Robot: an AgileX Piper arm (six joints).
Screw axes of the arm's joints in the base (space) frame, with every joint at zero. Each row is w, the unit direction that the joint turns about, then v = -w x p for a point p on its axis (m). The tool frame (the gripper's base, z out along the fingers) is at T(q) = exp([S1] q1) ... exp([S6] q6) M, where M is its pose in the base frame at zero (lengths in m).
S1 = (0, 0, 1, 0, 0, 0)
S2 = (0, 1, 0, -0.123, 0, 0)
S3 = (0, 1, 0, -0.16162, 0, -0.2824)
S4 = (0.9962, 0, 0.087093, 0, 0.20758, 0)
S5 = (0, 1, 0, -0.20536, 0, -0.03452)
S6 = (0.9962, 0, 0.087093, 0, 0.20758, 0)
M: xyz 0.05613 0 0.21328 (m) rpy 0 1.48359 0 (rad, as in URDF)
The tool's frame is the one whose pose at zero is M.
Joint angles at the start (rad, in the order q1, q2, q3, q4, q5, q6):
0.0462 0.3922 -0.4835 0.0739 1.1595 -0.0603
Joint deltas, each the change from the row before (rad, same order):
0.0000 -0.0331 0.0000 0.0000 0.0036 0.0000
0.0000 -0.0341 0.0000 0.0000 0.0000 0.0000
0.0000 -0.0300 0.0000 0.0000 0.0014 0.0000
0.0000 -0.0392 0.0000 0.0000 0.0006 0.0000
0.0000 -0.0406 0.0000 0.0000 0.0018 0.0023
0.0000 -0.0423 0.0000 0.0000 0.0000 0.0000
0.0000 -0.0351 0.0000 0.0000 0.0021 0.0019
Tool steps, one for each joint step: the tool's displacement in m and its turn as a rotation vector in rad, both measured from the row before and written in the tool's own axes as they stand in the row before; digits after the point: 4 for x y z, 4 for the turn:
0.0032 0.0004 -0.0037 0.0008 -0.0294 -0.0022
0.0030 0.0004 -0.0038 0.0011 -0.0340 -0.0023
0.0027 0.0003 -0.0034 0.0008 -0.0285 -0.0020
0.0035 0.0004 -0.0044 0.0012 -0.0385 -0.0027
0.0037 0.0004 -0.0045 0.0011 -0.0387 -0.0005
0.0037 0.0004 -0.0047 0.0012 -0.0422 -0.0029
0.0033 0.0004 -0.0039 0.0009 -0.0329 -0.0005

